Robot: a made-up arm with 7 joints. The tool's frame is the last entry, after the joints.
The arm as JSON. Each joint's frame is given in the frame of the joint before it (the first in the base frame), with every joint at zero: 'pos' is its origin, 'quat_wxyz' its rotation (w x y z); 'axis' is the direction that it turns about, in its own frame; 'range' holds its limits. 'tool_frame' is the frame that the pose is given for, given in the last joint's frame.
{
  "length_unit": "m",
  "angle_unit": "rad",
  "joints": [
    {
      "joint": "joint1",
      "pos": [
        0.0,
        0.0,
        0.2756
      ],
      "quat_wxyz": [
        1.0,
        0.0,
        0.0,
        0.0
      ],
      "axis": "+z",
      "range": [
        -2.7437,
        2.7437
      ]
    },
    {
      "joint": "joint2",
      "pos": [
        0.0,
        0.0,
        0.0
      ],
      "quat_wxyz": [
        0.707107,
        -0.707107,
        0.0,
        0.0
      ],
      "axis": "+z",
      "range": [
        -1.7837,
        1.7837
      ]
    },
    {
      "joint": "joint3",
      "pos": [
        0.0,
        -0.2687,
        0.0
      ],
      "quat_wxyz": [
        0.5,
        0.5,
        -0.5,
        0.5
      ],
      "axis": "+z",
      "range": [
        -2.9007,
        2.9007
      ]
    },
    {
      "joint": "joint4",
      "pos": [
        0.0,
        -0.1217,
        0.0
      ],
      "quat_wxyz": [
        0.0,
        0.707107,
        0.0,
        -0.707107
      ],
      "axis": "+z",
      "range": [
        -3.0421,
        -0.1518
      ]
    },
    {
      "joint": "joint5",
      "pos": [
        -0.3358,
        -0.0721,
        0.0
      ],
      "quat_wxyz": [
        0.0,
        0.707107,
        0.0,
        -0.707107
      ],
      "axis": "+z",
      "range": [
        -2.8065,
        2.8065
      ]
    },
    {
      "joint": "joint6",
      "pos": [
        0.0,
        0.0,
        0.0
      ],
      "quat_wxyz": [
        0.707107,
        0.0,
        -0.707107,
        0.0
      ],
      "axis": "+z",
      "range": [
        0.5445,
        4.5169
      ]
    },
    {
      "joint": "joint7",
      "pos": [
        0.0,
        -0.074,
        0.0
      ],
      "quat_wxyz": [
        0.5,
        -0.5,
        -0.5,
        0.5
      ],
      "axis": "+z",
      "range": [
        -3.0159,
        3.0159
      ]
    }
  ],
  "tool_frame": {
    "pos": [
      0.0,
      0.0,
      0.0
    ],
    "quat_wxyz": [
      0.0,
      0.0,
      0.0,
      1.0
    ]
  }
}
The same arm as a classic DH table. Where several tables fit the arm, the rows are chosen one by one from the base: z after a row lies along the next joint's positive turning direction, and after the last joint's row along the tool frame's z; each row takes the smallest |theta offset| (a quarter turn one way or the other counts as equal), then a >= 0, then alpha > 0; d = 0 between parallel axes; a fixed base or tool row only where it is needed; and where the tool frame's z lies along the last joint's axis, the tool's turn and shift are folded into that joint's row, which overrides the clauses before.
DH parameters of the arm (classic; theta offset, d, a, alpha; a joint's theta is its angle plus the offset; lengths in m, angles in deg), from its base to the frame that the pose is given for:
joint1: 0.00 0.2756 0.0000 -90.00
joint2: 0.00 0.0000 0.0000 90.00
joint3: 0.00 0.2687 0.1217 90.00
joint4: 0.00 0.0000 -0.0721 -90.00
joint5: 0.00 0.3358 0.0000 90.00
joint6: 0.00 0.0000 0.0740 90.00
joint7: 0.00 0.0000 0.0000 0.00
Joint limits (deg, base to tool): -157.20..157.20 -102.20..102.20 -166.20..166.20 -174.30..-8.70 -160.80..160.80 31.20..258.80 -172.80..172.80

